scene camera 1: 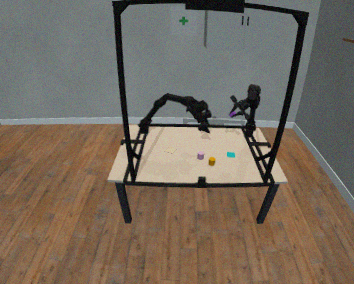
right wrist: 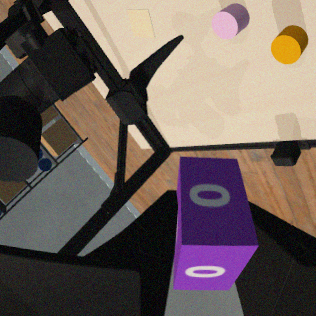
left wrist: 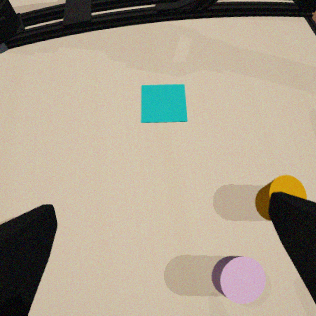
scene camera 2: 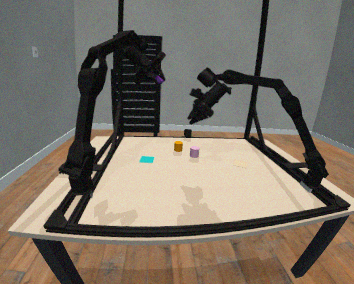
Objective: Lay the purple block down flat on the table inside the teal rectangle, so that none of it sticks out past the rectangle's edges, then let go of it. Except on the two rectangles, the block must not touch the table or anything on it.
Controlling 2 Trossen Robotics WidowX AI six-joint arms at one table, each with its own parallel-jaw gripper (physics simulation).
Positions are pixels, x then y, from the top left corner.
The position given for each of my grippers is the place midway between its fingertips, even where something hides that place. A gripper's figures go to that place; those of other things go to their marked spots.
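A purple block (right wrist: 215,237) is 60 mm from the lens, while my right gripper (right wrist: 198,201) is 100 mm from the lens. The marked spots on the purple block and a pink cylinder (right wrist: 225,26) are 390 mm apart. I also see an orange cylinder (right wrist: 286,47), which is 400 mm from the lens. The pink cylinder is 430 mm from the lens.
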